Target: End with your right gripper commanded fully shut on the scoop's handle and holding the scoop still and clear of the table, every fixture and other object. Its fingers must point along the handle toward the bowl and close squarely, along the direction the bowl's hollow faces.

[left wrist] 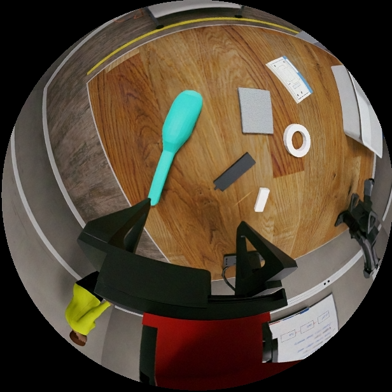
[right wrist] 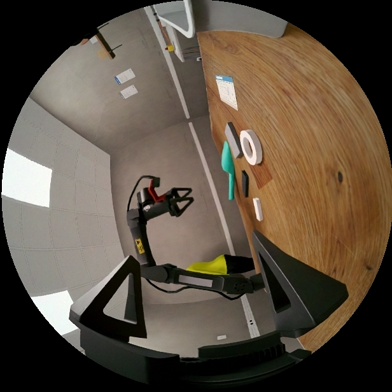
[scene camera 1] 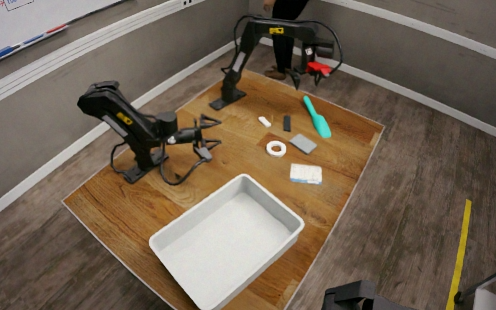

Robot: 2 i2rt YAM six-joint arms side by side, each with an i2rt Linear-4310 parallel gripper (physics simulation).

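Where they show: left gripper, fingertip midpoint: [scene camera 1: 306, 87]; right gripper, fingertip midpoint: [scene camera 1: 221, 132]; left arm's base at its link origin: [scene camera 1: 227, 99]; right arm's base at its link origin: [scene camera 1: 146, 166].
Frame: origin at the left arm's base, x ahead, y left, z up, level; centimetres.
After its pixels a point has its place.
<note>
A turquoise scoop [scene camera 1: 321, 125] {x 46.2, y 15.6, z 2.8 cm} [left wrist: 182, 120] [right wrist: 227, 160] lies on the wooden table, its handle end toward my left gripper and its bowl pointing away. I cannot tell which way the hollow faces. My right gripper [scene camera 1: 220, 132] {x 29.6, y -29.2, z 15.6 cm} [right wrist: 187, 251] is open and empty, above the table at the left in scene camera 1, well apart from the scoop. My left gripper [scene camera 1: 307, 86] {x 35.7, y 14.0, z 18.7 cm} [left wrist: 196, 214] [right wrist: 192, 193] is open and empty, raised near the handle end. In the left wrist view one of its fingertips overlaps the handle's tip in the picture.
A grey block [scene camera 1: 303, 143] {x 47.0, y 1.2, z 1.5 cm} [left wrist: 256, 111], a black block [scene camera 1: 287, 123] {x 33.4, y 6.7, z 1.0 cm} [left wrist: 235, 171], a small white block [scene camera 1: 265, 121] {x 25.7, y 0.1, z 1.3 cm} [left wrist: 261, 199], a white ring [scene camera 1: 270, 151] {x 40.3, y -12.7, z 1.5 cm} [left wrist: 287, 142] and a printed card [scene camera 1: 306, 173] {x 57.5, y -10.2, z 0.1 cm} [left wrist: 291, 80] lie on the table. A large white bin [scene camera 1: 165, 245] {x 45.3, y -68.6, z 1.5 cm} stands at the front.
</note>
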